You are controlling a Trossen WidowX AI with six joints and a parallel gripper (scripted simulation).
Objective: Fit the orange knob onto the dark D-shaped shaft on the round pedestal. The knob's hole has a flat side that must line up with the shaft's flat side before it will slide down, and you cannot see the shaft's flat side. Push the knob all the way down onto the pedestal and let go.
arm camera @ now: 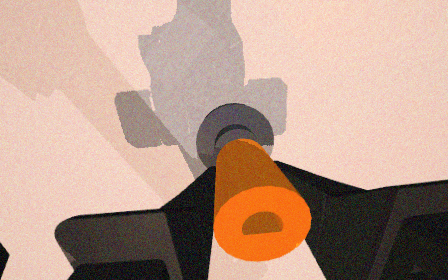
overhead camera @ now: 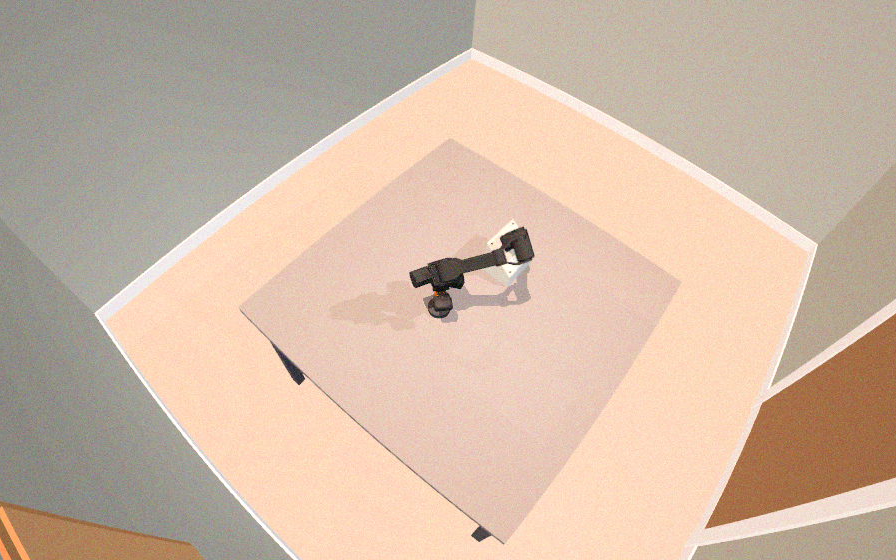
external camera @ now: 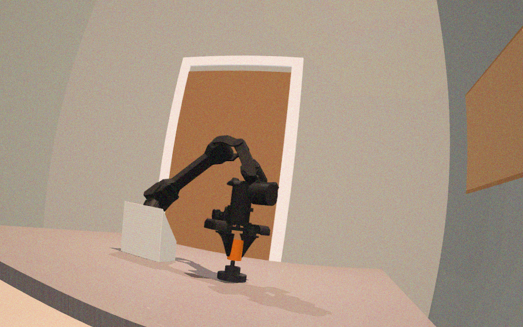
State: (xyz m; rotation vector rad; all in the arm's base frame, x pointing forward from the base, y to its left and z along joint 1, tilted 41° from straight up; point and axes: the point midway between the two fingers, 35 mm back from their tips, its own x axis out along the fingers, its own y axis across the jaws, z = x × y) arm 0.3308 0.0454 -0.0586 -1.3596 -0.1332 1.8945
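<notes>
Now: gripper tip 2 cm below the orange knob. Round my gripper tip: pedestal 4 cm below.
</notes>
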